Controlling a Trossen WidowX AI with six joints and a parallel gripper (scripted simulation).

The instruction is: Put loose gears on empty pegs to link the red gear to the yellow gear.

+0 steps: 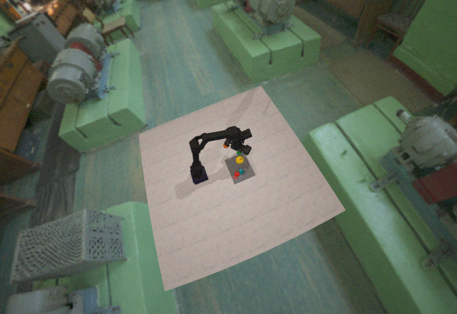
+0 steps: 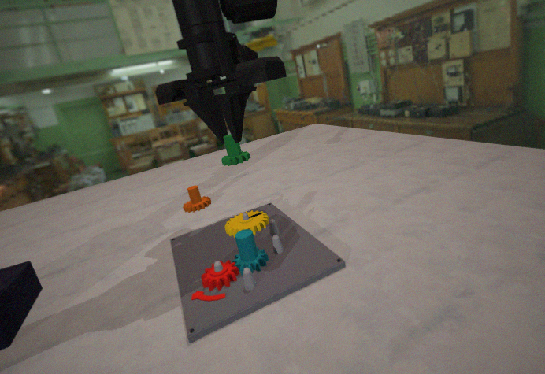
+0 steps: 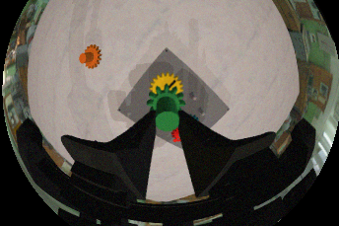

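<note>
The teal gear lies 110 mm to the right of my gripper tip, 110 mm below it and 50 mm behind it. Also, from my gripper tip: yellow gear (120 mm below, 10 mm to the right, 10 mm behind); then red gear (120 mm below, 110 mm to the right, 80 mm behind); then green gear (10 mm below).
</note>
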